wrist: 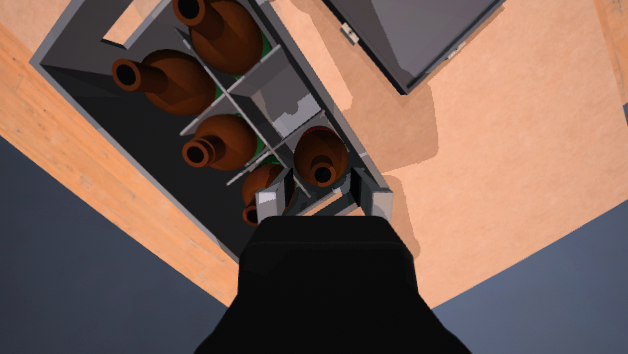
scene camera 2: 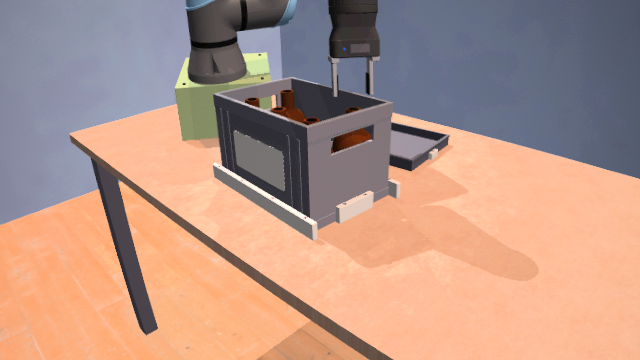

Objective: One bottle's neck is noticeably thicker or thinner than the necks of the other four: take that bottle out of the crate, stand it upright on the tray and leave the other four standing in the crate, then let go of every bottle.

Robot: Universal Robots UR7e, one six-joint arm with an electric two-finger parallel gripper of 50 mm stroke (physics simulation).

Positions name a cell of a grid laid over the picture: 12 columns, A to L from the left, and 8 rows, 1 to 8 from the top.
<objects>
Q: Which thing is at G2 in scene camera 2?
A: My gripper.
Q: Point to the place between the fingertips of my gripper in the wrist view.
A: G5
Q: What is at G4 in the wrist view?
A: A red-labelled bottle.
</objects>
